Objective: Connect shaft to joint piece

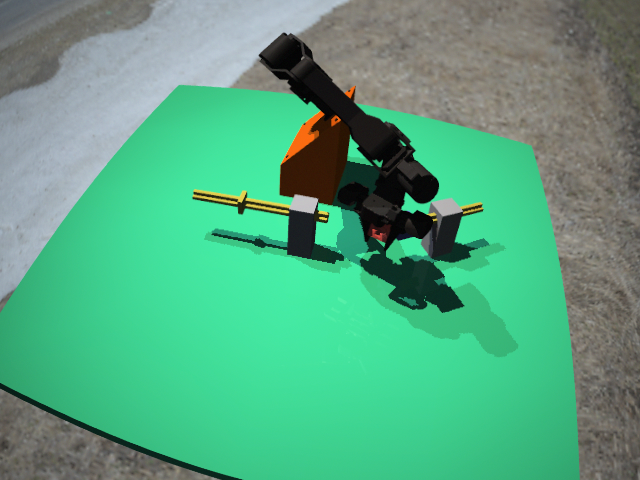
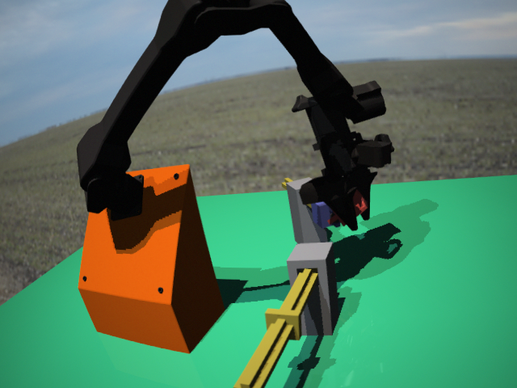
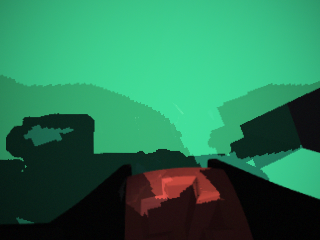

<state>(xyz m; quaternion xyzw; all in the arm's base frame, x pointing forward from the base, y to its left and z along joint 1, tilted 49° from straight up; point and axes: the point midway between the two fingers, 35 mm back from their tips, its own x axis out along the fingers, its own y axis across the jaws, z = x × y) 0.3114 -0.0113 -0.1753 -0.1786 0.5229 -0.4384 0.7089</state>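
Now: gripper tip 30 mm below the red joint piece, 20 mm past it and 10 mm to the right of it.
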